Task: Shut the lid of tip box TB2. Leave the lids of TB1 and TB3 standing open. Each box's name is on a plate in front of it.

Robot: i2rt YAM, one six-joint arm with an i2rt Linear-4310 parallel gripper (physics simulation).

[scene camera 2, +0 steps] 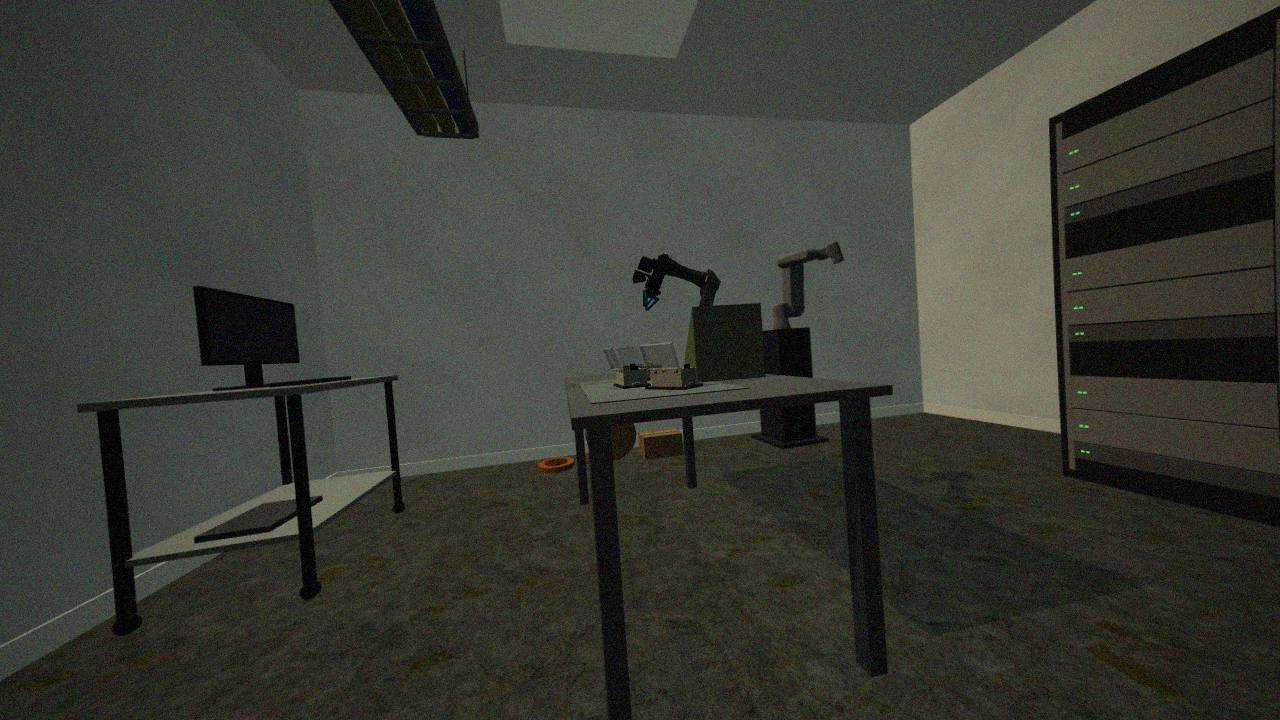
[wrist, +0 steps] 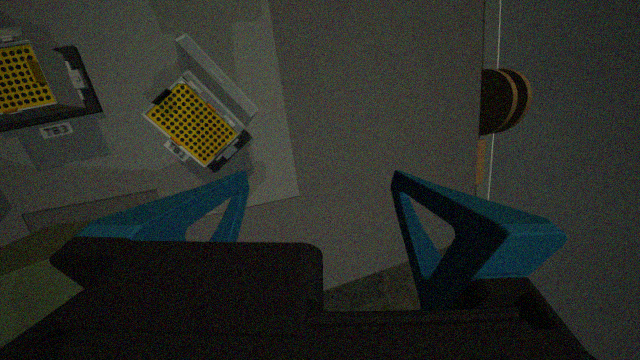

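Seen in the pictures: gripper, fingertip midpoint: [scene camera 2: 645, 308] [wrist: 319, 178]; arm's base, link origin: [scene camera 2: 715, 334] [wrist: 42, 349].
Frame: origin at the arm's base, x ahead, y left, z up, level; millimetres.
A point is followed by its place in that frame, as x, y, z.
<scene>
My gripper [scene camera 2: 650, 301] @(153, -374, 152) [wrist: 319, 178] @(153, -374, 152) is open and empty, with blue fingers wide apart, high above the table. In the wrist view, tip box TB1 [wrist: 192, 125] @(230, -245, -112) sits left of the fingers, with a yellow perforated rack and its lid [wrist: 217, 77] @(268, -317, -16) standing open. Tip box TB3 [wrist: 25, 80] @(340, -56, -112) is cut by the left edge, behind its name plate [wrist: 56, 130] @(279, -22, -167); how its lid stands is unclear there. In the scene view, small boxes [scene camera 2: 631, 377] @(362, 36, -134) [scene camera 2: 671, 377] @(284, 219, -132) stand on the table with clear lids [scene camera 2: 660, 355] @(319, 229, -61) upright; their names are unreadable. TB2 cannot be made out in either view.
The boxes stand on a pale mat [scene camera 2: 601, 394] @(496, 155, -169) [wrist: 280, 170] @(105, -367, -169) on the table [scene camera 2: 805, 386] @(-11, 459, -172) [wrist: 375, 100] @(205, -627, -172). A green block [scene camera 2: 726, 342] @(9, 92, -35) [wrist: 35, 305] @(58, -18, -8) stands under the arm's base. A second arm [scene camera 2: 793, 286] stands behind on a black pedestal [scene camera 2: 787, 353]. A round brown object [wrist: 500, 102] lies beyond the table edge.
</scene>
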